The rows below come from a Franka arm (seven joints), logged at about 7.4 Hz.
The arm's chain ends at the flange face. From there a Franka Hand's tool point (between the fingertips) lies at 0.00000 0.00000 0.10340 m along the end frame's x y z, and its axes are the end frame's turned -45 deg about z.
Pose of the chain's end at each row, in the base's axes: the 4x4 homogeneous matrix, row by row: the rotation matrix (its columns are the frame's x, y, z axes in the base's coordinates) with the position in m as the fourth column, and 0 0 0 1 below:
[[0.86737, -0.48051, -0.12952, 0.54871], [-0.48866, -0.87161, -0.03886, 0.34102], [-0.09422, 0.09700, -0.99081, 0.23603], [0, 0, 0, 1]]
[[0.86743, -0.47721, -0.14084, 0.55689], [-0.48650, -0.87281, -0.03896, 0.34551], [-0.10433, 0.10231, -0.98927, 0.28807], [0, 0, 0, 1]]
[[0.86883, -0.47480, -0.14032, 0.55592], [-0.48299, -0.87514, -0.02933, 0.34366], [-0.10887, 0.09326, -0.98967, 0.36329], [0, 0, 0, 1]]
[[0.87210, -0.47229, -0.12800, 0.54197], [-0.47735, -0.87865, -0.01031, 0.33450], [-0.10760, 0.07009, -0.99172, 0.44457], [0, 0, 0, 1]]
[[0.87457, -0.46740, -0.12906, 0.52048], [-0.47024, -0.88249, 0.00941, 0.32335], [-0.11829, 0.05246, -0.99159, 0.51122], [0, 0, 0, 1]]
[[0.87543, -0.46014, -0.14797, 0.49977], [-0.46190, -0.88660, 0.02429, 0.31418], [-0.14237, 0.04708, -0.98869, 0.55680], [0, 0, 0, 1]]
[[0.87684, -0.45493, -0.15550, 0.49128], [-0.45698, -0.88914, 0.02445, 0.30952], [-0.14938, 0.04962, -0.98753, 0.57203], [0, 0, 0, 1]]
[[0.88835, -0.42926, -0.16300, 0.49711], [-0.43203, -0.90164, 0.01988, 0.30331], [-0.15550, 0.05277, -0.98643, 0.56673], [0, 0, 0, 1]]
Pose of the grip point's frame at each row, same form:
[[0.95310, 0.27355, -0.12952, 0.53532], [0.27079, -0.96186, -0.03886, 0.33700], [-0.13521, 0.00197, -0.99081, 0.13358], [0, 0, 0, 1]]
[[0.95080, 0.27593, -0.14084, 0.54233], [0.27316, -0.96118, -0.03896, 0.34148], [-0.14612, -0.00143, -0.98927, 0.18578], [0, 0, 0, 1]]
[[0.95009, 0.27862, -0.14032, 0.54141], [0.27729, -0.96034, -0.02933, 0.34063], [-0.14293, -0.01104, -0.98967, 0.26096], [0, 0, 0, 1]]
[[0.95063, 0.28271, -0.12800, 0.52873], [0.28376, -0.95884, -0.01031, 0.33343], [-0.12565, -0.02652, -0.99172, 0.34203], [0, 0, 0, 1]]
[[0.94892, 0.28791, -0.12906, 0.50714], [0.29150, -0.95652, 0.00941, 0.32432], [-0.12074, -0.04655, -0.99159, 0.40869], [0, 0, 0, 1]]
[[0.94439, 0.29365, -0.14797, 0.48447], [0.30031, -0.95353, 0.02429, 0.31669], [-0.13396, -0.06738, -0.98869, 0.45457], [0, 0, 0, 1]]
[[0.94170, 0.29834, -0.15550, 0.47520], [0.30558, -0.95185, 0.02445, 0.31205], [-0.14071, -0.07054, -0.98753, 0.46992], [0, 0, 0, 1]]
[[0.93169, 0.32463, -0.16300, 0.48026], [0.33206, -0.94305, 0.01988, 0.30537], [-0.14727, -0.07264, -0.98643, 0.46473], [0, 0, 0, 1]]

